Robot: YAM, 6 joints.
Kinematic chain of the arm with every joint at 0, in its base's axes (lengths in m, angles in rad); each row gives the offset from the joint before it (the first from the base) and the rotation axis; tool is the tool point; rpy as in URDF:
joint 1: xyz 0 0 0.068 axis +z
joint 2: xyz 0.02 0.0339 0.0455 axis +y
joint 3: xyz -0.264 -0.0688 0 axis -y
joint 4: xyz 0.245 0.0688 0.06 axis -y
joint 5: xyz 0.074 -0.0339 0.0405 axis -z
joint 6: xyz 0.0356 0 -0.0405 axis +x
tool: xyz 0 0 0 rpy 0 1.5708 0
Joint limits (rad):
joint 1: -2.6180..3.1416
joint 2: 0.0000..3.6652
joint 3: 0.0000..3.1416
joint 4: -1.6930..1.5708
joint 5: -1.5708..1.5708
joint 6: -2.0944..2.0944
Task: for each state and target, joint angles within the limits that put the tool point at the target. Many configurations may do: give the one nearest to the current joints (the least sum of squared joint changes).
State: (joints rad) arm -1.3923 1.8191 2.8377 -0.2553 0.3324 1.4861
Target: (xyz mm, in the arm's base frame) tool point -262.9 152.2 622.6
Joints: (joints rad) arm -0.5838 1.0275 3.1416 -0.4594 0.5274 1.4861
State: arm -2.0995 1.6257 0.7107 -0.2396 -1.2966 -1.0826
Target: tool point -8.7 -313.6 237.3
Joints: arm -1.7083 1.5431 0.9656 -0.1697 -1.3058 -1.0826
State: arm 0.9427 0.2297 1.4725 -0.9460 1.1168 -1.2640
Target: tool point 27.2 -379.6 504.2
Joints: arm 1.5652 0.3646 2.3348 -0.3754 0.9673 -1.2640
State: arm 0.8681 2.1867 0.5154 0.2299 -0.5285 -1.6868
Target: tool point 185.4 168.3 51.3
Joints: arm 0.6640 1.8277 0.4957 0.2212 -0.5395 -1.6868
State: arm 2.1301 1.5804 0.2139 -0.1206 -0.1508 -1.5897
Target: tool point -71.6 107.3 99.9
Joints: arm 2.1107 1.0704 0.2461 -0.5143 -0.1765 -1.5897
